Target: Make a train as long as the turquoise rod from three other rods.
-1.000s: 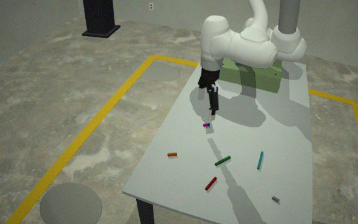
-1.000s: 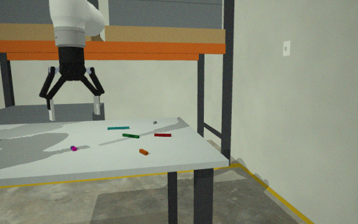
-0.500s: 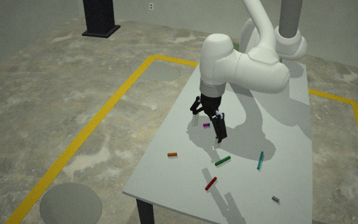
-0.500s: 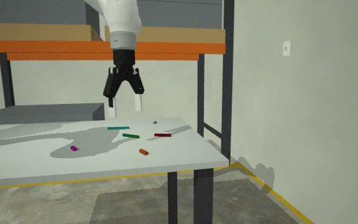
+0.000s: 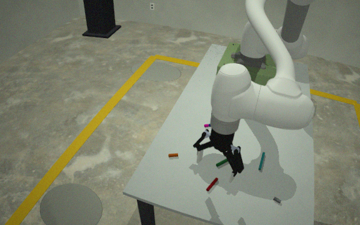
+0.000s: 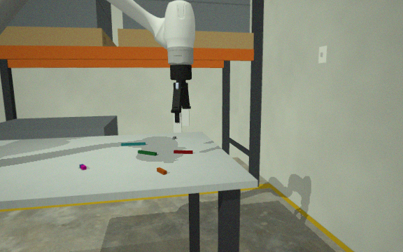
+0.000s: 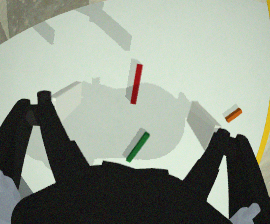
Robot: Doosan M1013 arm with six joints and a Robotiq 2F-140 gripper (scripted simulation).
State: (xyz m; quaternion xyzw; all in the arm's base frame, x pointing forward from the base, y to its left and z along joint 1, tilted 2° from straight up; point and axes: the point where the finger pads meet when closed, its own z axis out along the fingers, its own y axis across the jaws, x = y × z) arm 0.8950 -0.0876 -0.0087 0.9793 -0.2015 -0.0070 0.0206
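The red rod is 100 mm below my hand. Also, from my hand: orange rod: 100 mm behind, 190 mm to the right, 100 mm below; green rod: 130 mm behind, 30 mm to the left, 100 mm below; turquoise rod: 170 mm behind, 190 mm to the left, 100 mm below.
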